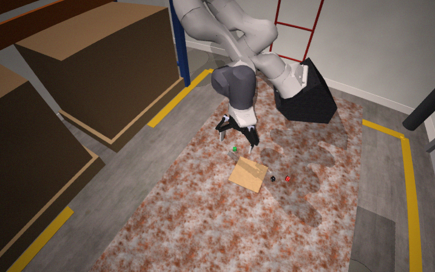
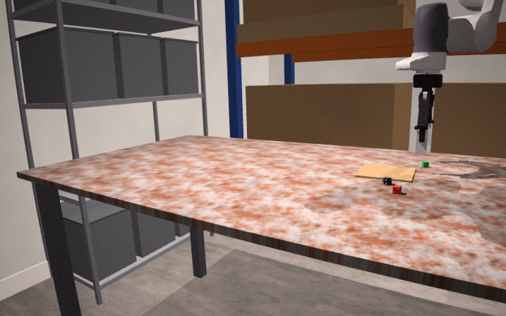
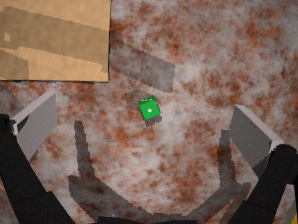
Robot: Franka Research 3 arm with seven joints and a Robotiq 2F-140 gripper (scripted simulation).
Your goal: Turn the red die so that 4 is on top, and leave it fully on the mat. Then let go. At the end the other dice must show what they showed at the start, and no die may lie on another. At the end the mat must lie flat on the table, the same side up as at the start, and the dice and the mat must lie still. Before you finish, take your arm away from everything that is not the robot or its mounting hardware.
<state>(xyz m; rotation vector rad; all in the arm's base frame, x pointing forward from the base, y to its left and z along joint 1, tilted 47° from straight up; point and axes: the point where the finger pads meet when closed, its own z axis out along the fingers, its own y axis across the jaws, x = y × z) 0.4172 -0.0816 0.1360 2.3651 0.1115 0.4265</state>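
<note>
The green die is 50 mm below my hand and 10 mm behind it. From my hand the other things lie so: red die 270 mm to the left, 50 mm below, 40 mm ahead; tan mat 100 mm to the left, 90 mm ahead, 60 mm below; black die 210 mm to the left, 70 mm ahead, 50 mm below.
</note>
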